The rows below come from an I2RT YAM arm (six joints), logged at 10 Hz.
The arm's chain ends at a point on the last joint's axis. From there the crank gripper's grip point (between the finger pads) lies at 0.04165 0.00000 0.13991 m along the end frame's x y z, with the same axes.
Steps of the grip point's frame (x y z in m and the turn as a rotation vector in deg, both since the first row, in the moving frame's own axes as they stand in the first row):
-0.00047 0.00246 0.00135 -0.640 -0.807 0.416
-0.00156 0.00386 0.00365 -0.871 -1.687 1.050
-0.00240 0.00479 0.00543 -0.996 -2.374 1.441
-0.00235 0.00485 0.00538 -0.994 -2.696 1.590
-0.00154 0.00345 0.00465 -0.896 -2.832 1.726
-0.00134 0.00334 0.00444 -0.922 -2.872 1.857
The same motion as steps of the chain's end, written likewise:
0.00151 0.00060 0.00079 -0.640 -0.807 0.416
0.00260 0.00100 0.00251 -0.871 -1.687 1.050
0.00347 0.00137 0.00386 -0.996 -2.374 1.441
0.00433 0.00134 0.00361 -0.994 -2.696 1.590
0.00547 0.00010 0.00279 -0.896 -2.832 1.726
0.00578 -0.00016 0.00256 -0.922 -2.872 1.857

